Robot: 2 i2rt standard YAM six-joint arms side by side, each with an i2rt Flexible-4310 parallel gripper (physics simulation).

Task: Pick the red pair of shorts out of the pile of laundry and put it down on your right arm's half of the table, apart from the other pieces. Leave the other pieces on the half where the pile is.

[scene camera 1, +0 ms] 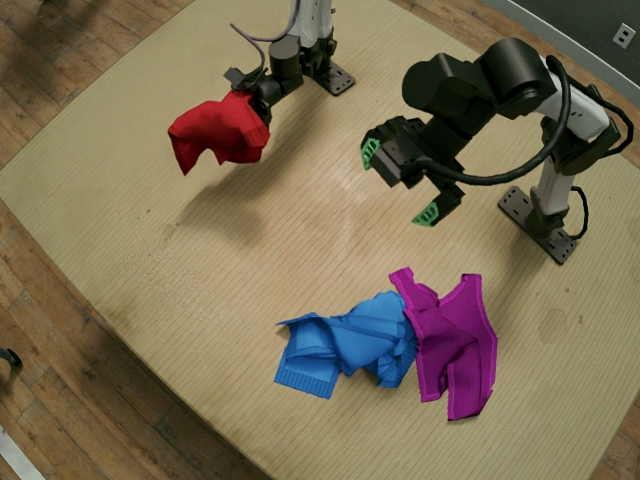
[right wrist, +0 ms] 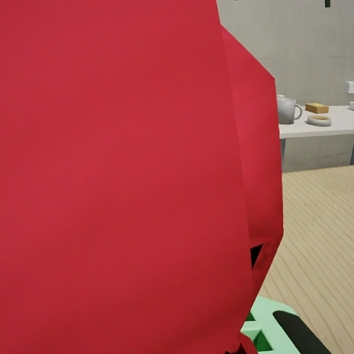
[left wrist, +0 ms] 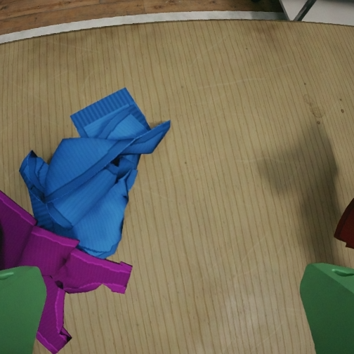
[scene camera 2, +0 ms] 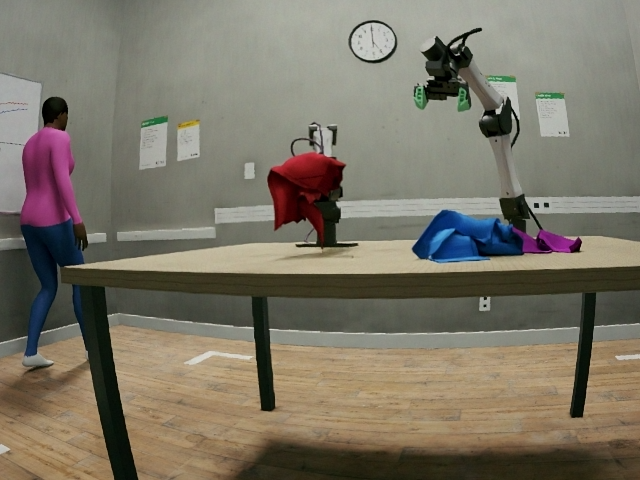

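Observation:
The red shorts [scene camera 1: 222,129] [scene camera 2: 305,180] [left wrist: 347,227] [right wrist: 125,175] hang bunched in the air over the left part of the table in both scene views. My right gripper [scene camera 1: 254,98] is shut on them; the cloth hides most of its fingers. A blue ribbed garment [scene camera 1: 367,335] [scene camera 2: 465,237] [left wrist: 90,185] lies crumpled on the table, touching a magenta garment [scene camera 1: 460,341] [scene camera 2: 560,242] [left wrist: 95,270]. The red shorts are well apart from both. My left gripper [scene camera 1: 398,184] [scene camera 2: 442,98] [left wrist: 172,282] is open and empty, high above the table.
The wooden table [scene camera 1: 206,289] [scene camera 2: 310,284] [left wrist: 225,100] [right wrist: 320,225] carries both arm bases at its far side in scene camera 1. A person [scene camera 2: 49,175] stands beyond its left end. A side table [right wrist: 320,131] with a mug [right wrist: 286,111] shows beyond its edge.

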